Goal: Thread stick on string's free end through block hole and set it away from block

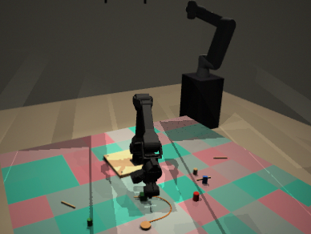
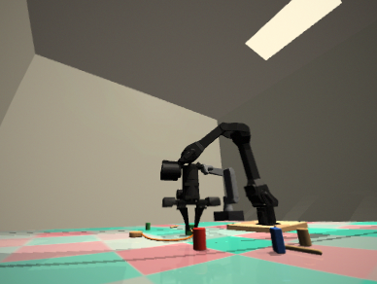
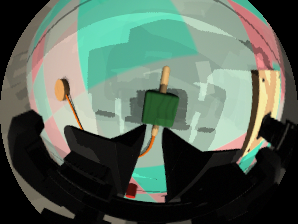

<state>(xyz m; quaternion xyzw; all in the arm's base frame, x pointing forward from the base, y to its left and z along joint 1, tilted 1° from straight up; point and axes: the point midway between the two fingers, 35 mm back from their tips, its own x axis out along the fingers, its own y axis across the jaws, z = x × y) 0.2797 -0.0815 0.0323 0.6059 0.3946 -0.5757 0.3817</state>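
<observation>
My gripper tip is 1 cm to the left of the thin wooden stick and 1 cm past it. Also, from my gripper tip: green block: 3 cm to the right, 1 cm behind; round wooden button: 15 cm ahead, 10 cm to the right, 1 cm below; red cylinder: 18 cm to the left, 10 cm ahead, 1 cm above.
</observation>
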